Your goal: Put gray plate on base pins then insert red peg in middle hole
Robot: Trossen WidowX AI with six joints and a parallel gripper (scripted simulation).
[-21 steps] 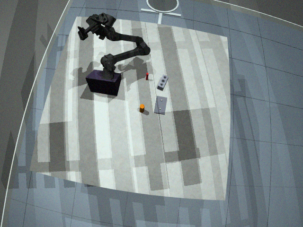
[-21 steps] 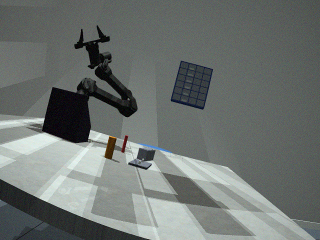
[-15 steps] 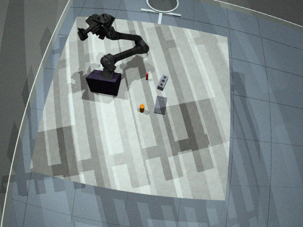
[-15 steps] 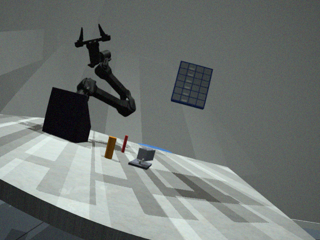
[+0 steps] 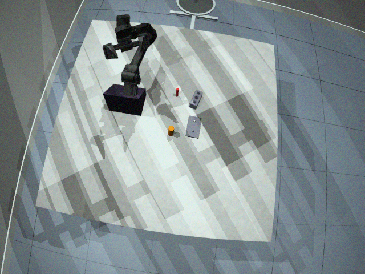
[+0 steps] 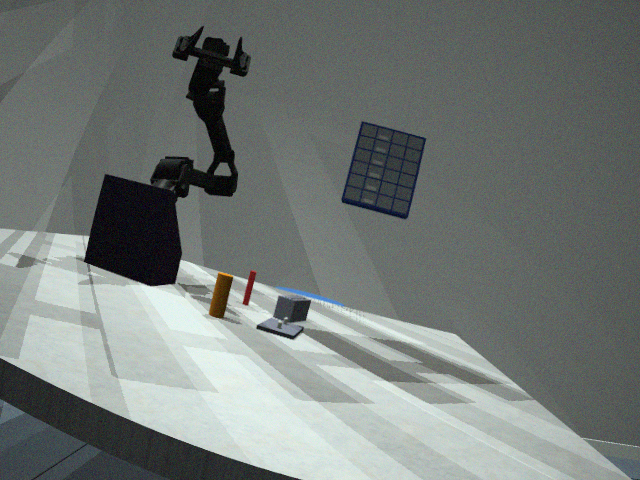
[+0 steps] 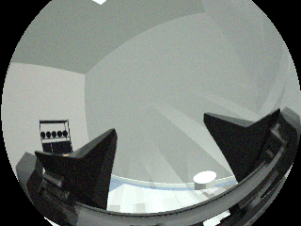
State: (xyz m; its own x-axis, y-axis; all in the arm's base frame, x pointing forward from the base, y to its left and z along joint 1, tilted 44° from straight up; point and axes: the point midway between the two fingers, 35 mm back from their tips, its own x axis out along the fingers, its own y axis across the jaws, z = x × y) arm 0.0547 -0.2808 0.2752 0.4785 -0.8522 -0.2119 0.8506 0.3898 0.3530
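My gripper tip is 290 mm short of the gray plate, 160 mm to the right of it and 540 mm above it. The rest, counted from my gripper tip: base (310 mm ahead, 570 mm below); red peg (180 mm ahead, 170 mm to the left, 540 mm below); orange cylinder (190 mm ahead, 60 mm to the right, 540 mm below).
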